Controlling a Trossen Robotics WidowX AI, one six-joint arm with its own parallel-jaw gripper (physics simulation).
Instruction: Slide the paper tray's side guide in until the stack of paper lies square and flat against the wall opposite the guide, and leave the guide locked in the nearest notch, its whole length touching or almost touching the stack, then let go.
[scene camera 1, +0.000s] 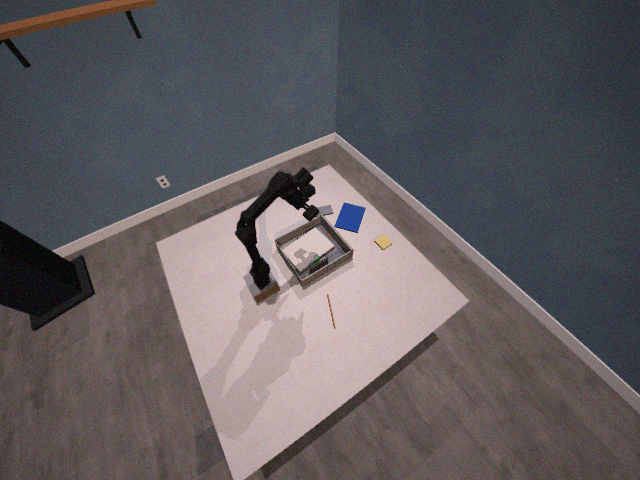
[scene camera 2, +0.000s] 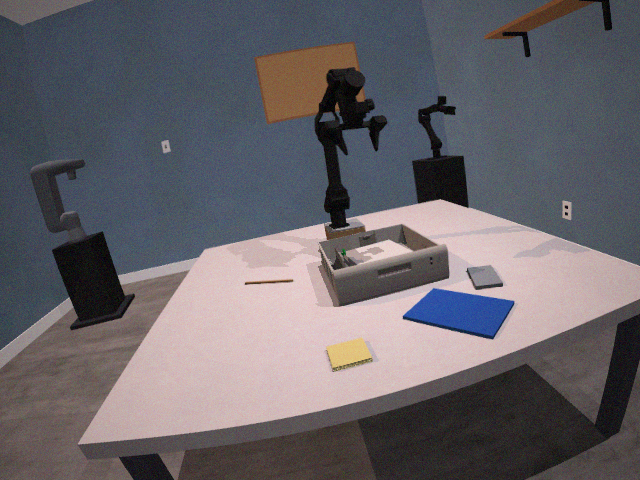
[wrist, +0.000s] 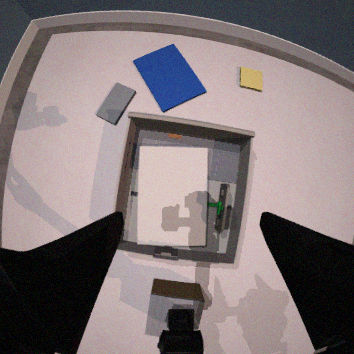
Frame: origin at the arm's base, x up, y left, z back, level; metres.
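Where they show: gripper, between the fingertips: (scene camera 2: 362, 152) (wrist: 192, 219); arm's base, origin of its link: (scene camera 1: 262, 281) (scene camera 2: 339, 225) (wrist: 180, 318).
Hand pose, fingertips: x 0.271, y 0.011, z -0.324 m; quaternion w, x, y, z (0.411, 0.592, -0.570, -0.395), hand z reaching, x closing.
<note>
Each offset is from my fingertips to the top centre of the thing. "pt": to the spot under its first point.
The grey paper tray {dz -0.012, dx -0.258, dy -0.011 m} (scene camera 1: 326, 275) (scene camera 2: 392, 281) (wrist: 244, 187) stands on the table. The white paper stack {dz +0.007, dx -0.313, dy +0.013 m} (scene camera 1: 316, 242) (scene camera 2: 393, 249) (wrist: 172, 172) lies in it. In the wrist view a narrow strip shows between the stack and the left wall, wider toward the arm's base, so the stack looks slightly turned. The dark side guide {pt dz +0.002, dx -0.293, dy -0.112 m} (wrist: 223, 194) stands upright near the right wall, with a gap to the stack; its green part {pt dz +0.038, dx -0.275, dy -0.097 m} (scene camera 1: 316, 260) (scene camera 2: 343, 252) (wrist: 218, 206) points toward the stack's edge. My gripper (scene camera 2: 361, 151) (wrist: 192, 219) is open and empty, high above the tray.
A grey box {dz -0.262, dx -0.344, dy +0.186 m} (scene camera 1: 325, 210) (scene camera 2: 484, 276) (wrist: 116, 103), a blue folder {dz -0.358, dx -0.346, dy +0.031 m} (scene camera 1: 350, 217) (scene camera 2: 459, 312) (wrist: 169, 77) and a yellow pad {dz -0.366, dx -0.343, dy -0.237 m} (scene camera 1: 383, 241) (scene camera 2: 349, 354) (wrist: 251, 79) lie beyond the tray. A pencil {dz +0.145, dx -0.347, dy -0.331 m} (scene camera 1: 331, 311) (scene camera 2: 268, 282) lies on the guide's side of the tray.
</note>
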